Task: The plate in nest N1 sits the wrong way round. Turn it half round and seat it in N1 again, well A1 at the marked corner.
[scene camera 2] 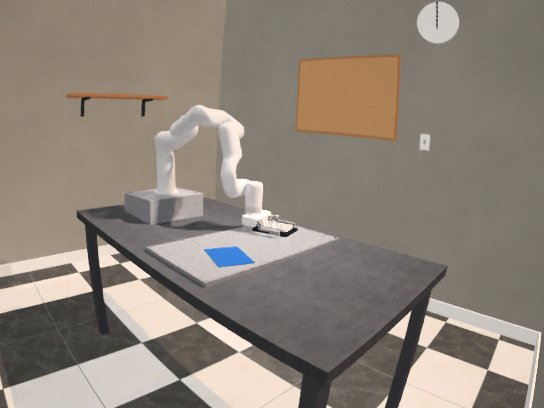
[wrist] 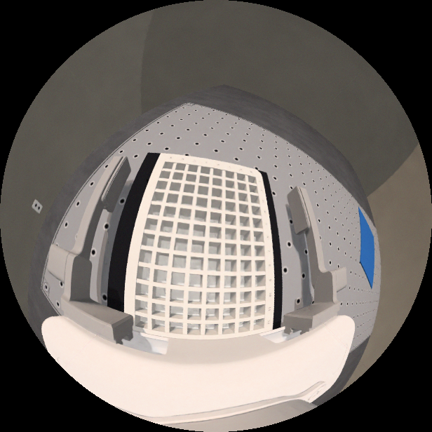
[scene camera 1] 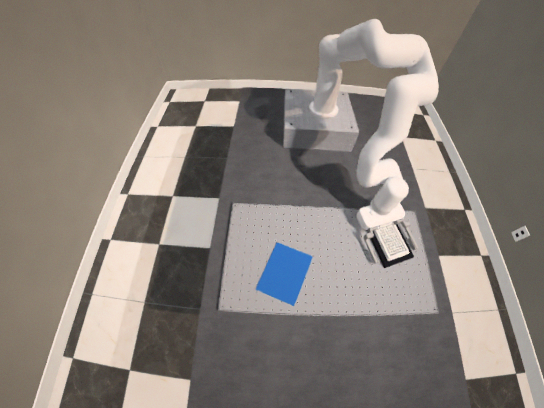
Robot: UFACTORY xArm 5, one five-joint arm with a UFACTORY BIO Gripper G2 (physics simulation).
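The white well plate (scene camera 1: 391, 241) (scene camera 2: 278, 227) (wrist: 201, 250) lies in the black nest (scene camera 1: 398, 262) (scene camera 2: 288, 233) (wrist: 119, 265), with its grid of square wells facing up. Black nest shows along both long sides of the plate in the wrist view. My gripper (scene camera 1: 393, 254) (scene camera 2: 287, 230) (wrist: 208, 196) is wide open, with one finger on each long side of the plate and nest, both apart from them. The right-hand finger in the wrist view stands closer to the nest's far half. The plate's lettering is too small to read, and the nest's marked corner cannot be made out.
The nest is on the grey perforated board (scene camera 1: 340, 295) (scene camera 2: 175, 255) (wrist: 225, 130). A flat blue rectangle (scene camera 1: 285, 273) (scene camera 2: 229, 256) (wrist: 367, 247) lies on the same board, away from the nest. The arm's grey base block (scene camera 1: 320, 139) (scene camera 2: 165, 207) stands at the table's back.
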